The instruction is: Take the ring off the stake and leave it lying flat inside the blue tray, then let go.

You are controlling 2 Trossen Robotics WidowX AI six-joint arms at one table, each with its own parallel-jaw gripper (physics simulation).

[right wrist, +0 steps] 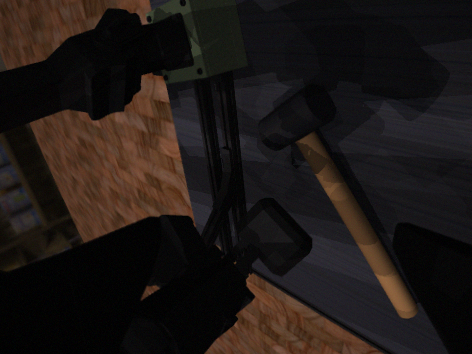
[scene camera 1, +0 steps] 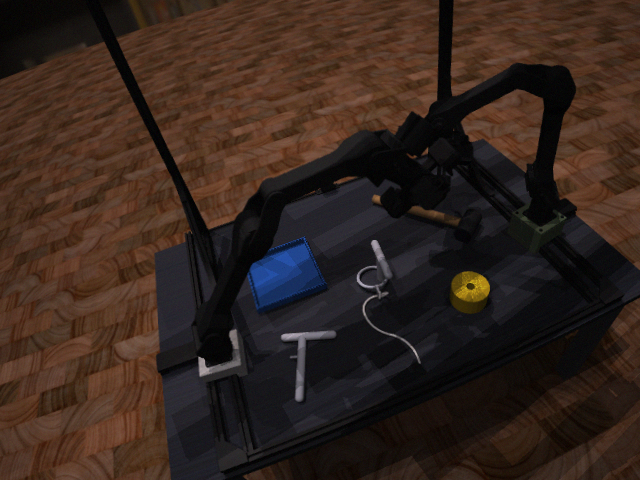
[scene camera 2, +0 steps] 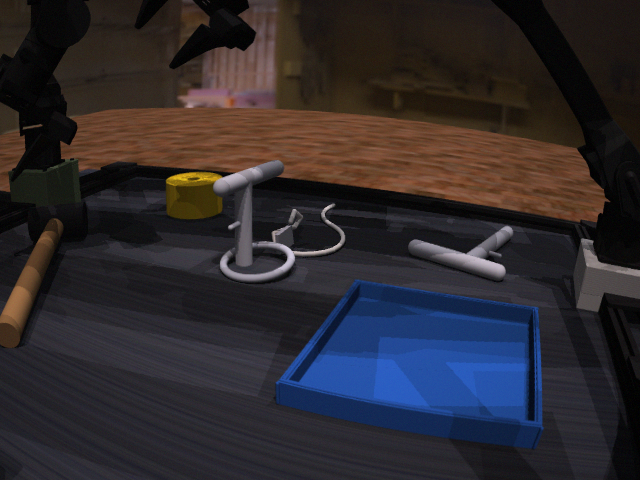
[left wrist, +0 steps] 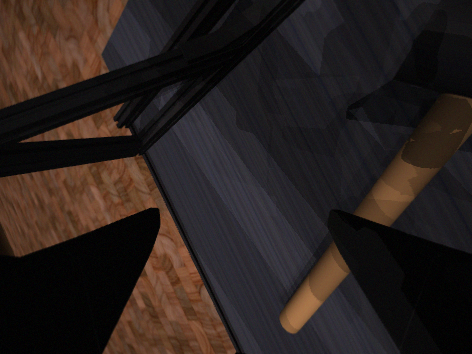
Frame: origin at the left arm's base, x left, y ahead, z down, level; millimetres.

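Seen in the pictures: left gripper, between the fingertips: (right wrist: 251, 256) (scene camera 1: 440, 168) (left wrist: 245, 217); right gripper, between the fingertips: (right wrist: 277, 231) (scene camera 2: 153, 47); left arm's base, origin of its link: (right wrist: 174, 43) (scene camera 1: 539, 215) (scene camera 2: 43, 165); right arm's base, origin of its link: (scene camera 1: 218, 352) (scene camera 2: 618, 257).
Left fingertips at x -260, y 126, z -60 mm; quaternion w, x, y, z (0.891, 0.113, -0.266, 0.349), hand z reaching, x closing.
Pixels of each thing's top centre, then the offset from my left fingertips to it. "spot": a spot on its surface instead.
- white ring, centre of its top: (scene camera 2: 264, 237) (scene camera 1: 373, 276) dx +138, dy +327, dz +107 mm
- upright T-topped stake, centre of its top: (scene camera 2: 250, 168) (scene camera 1: 381, 256) dx +150, dy +307, dz +32 mm
- blue tray, centre of its top: (scene camera 2: 435, 340) (scene camera 1: 282, 270) dx -32, dy +517, dz +118 mm
- mallet, centre of its top: (left wrist: 363, 243) (scene camera 2: 35, 238) (right wrist: 339, 224) (scene camera 1: 422, 204) dx +14, dy +72, dz +90 mm
- yellow cylinder, centre of its top: (scene camera 2: 193, 178) (scene camera 1: 470, 286) dx +313, dy +161, dz +90 mm
- white cord, a spot on its surface: (scene camera 2: 341, 240) spot: dx +226, dy +401, dz +135 mm
- second white T-shape, centre of its top: (scene camera 2: 480, 236) (scene camera 1: 306, 363) dx +254, dy +584, dz +120 mm
A white ring (scene camera 1: 359, 279) (scene camera 2: 256, 277) lies on the table around the foot of the upright T-topped stake (scene camera 1: 381, 260) (scene camera 2: 244, 227). The blue tray (scene camera 1: 292, 298) (scene camera 2: 403, 416) is empty, left of the stake in scene camera 1 and right of it in scene camera 2. My right gripper (scene camera 2: 154, 46) is open and empty, high above the table near the mallet. My left gripper (left wrist: 245, 217) is open and empty, raised above the table edge beside the right one. Neither gripper is near the ring. Dark fingers overlap in scene camera 1.
A mallet (scene camera 1: 434, 215) (scene camera 2: 32, 284) (left wrist: 385, 192) (right wrist: 357, 225) with a wooden handle lies beneath the grippers. A yellow cylinder (scene camera 1: 469, 297) (scene camera 2: 193, 198), a white cord (scene camera 1: 385, 333) (scene camera 2: 341, 240) near the ring, and a second white T-shape (scene camera 1: 301, 366) (scene camera 2: 457, 259) lie on the table.
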